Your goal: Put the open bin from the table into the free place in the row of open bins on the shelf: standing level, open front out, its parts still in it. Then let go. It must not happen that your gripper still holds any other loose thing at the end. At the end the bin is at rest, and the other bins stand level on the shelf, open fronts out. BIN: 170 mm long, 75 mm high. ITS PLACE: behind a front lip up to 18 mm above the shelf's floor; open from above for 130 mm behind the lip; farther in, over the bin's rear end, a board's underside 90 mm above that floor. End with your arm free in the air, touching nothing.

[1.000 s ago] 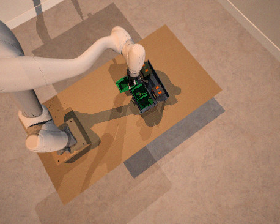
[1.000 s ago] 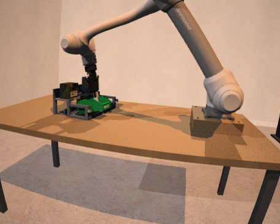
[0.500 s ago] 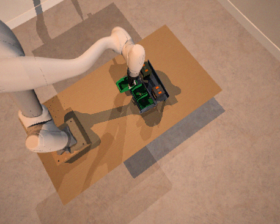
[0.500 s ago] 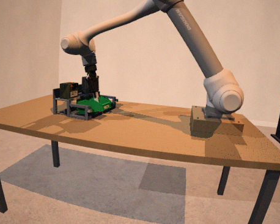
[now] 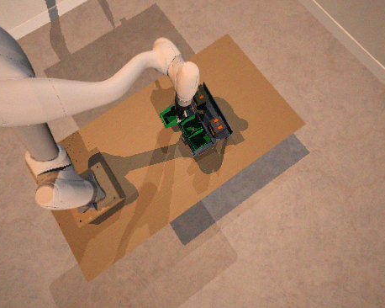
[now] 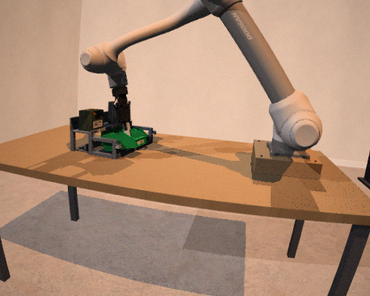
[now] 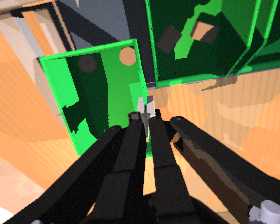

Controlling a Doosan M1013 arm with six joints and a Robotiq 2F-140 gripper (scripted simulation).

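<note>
The shelf lip is 100 mm below my hand, 60 mm to the right of it and 20 mm behind it.
</note>
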